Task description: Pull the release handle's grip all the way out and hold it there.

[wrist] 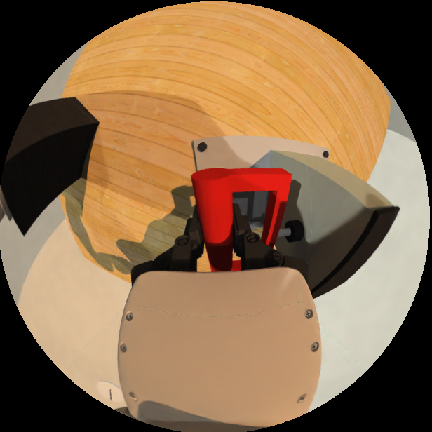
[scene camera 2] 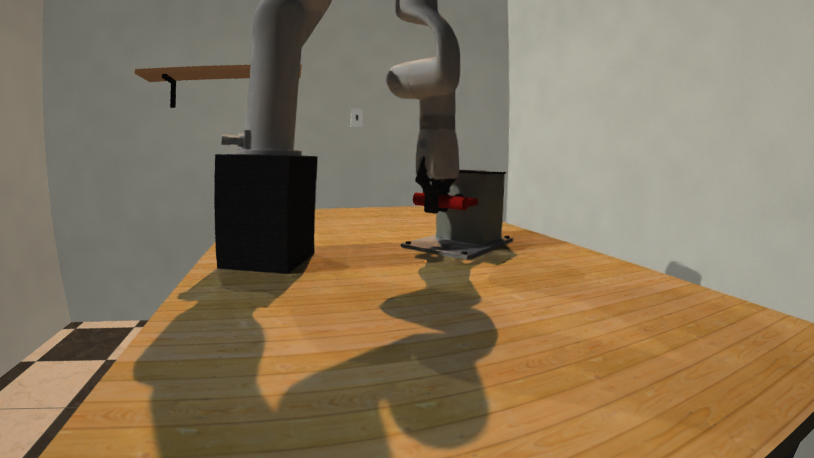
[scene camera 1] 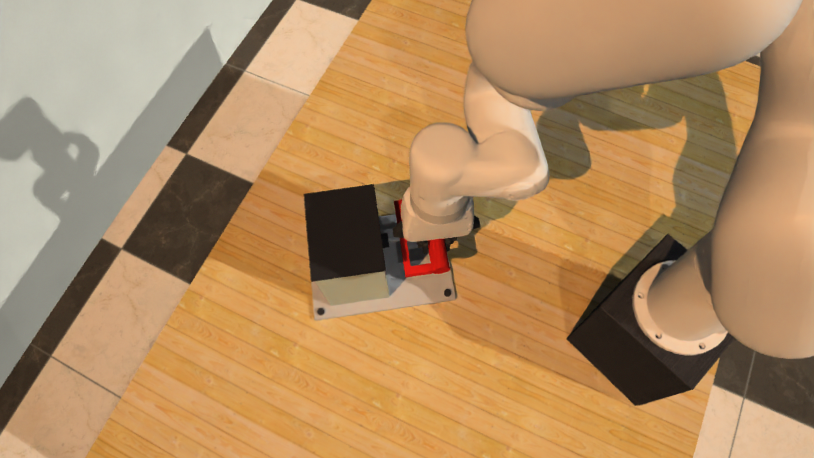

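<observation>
The release handle is a red rectangular frame whose thick round grip lies along the side away from the grey housing. The frame stands a little off the housing's face, above the pale base plate. My gripper points down, one black finger outside the grip and the other inside the frame's opening. It is shut on the grip, with both fingers against its sides. My gripper's body hides the grip's near end in the wrist view.
A short rod with a black knob sticks out of the housing towards the frame. The arm's black pedestal stands on the wooden table on the grip's side. A wall rises behind the housing. A wooden shelf hangs on the back wall.
</observation>
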